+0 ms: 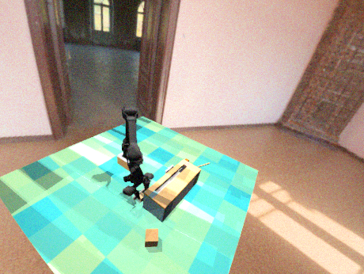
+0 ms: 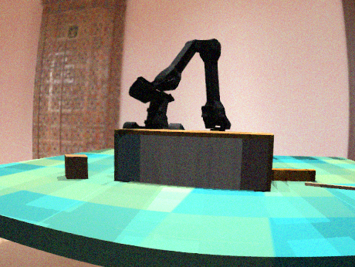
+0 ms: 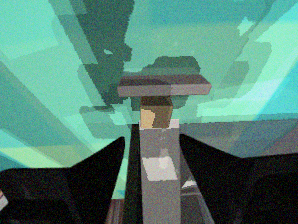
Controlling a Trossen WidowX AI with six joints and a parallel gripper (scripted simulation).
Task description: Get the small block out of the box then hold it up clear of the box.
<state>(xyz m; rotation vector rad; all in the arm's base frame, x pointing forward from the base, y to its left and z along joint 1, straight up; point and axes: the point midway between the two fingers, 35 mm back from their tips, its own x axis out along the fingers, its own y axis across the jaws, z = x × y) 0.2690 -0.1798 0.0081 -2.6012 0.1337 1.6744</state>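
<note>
Right now my gripper tip is 10 mm past the tan block, 10 mm to the right of it and 30 mm above it. Also, from my gripper tip: box: 80 mm ahead, 160 mm to the left, 20 mm above; brown cube: 180 mm ahead, 150 mm to the right, 20 mm below; orange bar: 40 mm ahead, 380 mm to the left, 30 mm below.
</note>
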